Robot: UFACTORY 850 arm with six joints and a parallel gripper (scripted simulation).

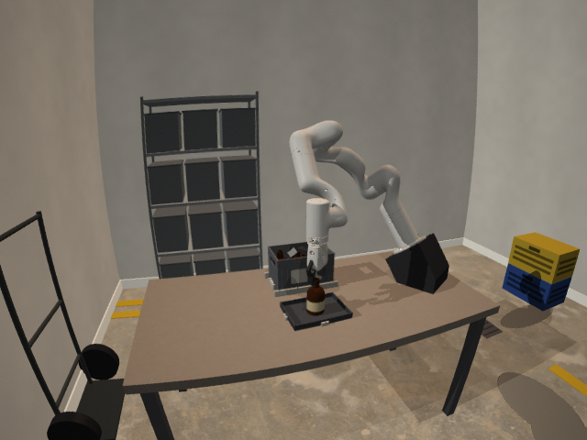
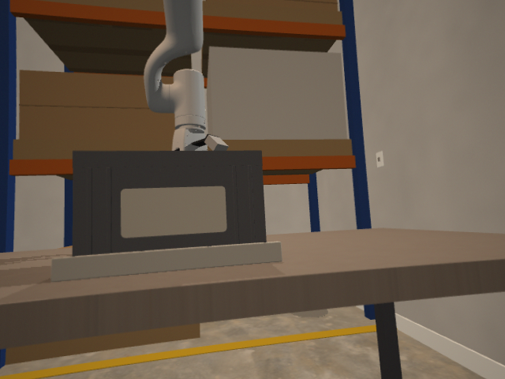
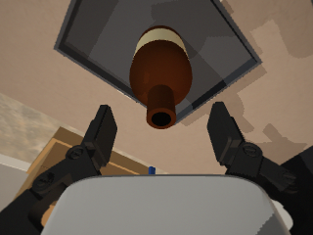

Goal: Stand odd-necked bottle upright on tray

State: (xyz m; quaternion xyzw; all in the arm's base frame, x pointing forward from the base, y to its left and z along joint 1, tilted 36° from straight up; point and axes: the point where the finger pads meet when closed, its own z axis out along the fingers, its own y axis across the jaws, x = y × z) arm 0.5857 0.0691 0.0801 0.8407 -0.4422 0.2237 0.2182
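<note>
Now: the bottle 80 mm below my hand. The rest, counted from my hand: black tray 150 mm below; then dark grey crate 100 mm behind, 270 mm to the right, 80 mm below.
</note>
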